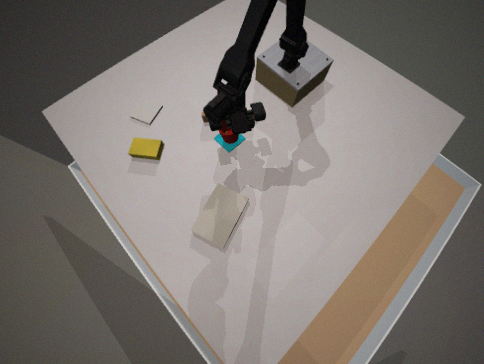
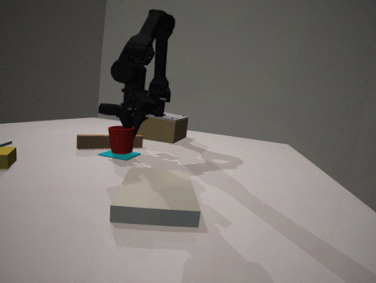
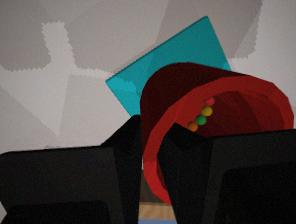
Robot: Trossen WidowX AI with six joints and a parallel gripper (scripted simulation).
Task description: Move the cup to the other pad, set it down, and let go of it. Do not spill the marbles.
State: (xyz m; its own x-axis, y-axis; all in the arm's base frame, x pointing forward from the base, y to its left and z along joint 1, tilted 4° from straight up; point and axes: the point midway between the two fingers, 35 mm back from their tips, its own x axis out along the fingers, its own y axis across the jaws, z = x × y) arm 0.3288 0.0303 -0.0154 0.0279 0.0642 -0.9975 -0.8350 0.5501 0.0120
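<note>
The red cup is 30 mm ahead of my gripper tip and 20 mm to the right of it. The rest, counted from my gripper tip: grey-blue pad (100 mm behind, 150 mm to the right, 50 mm below); turquoise pad (30 mm ahead, 20 mm to the right, 50 mm below); wooden bar (40 mm behind, 80 mm to the right, 30 mm below).
</note>
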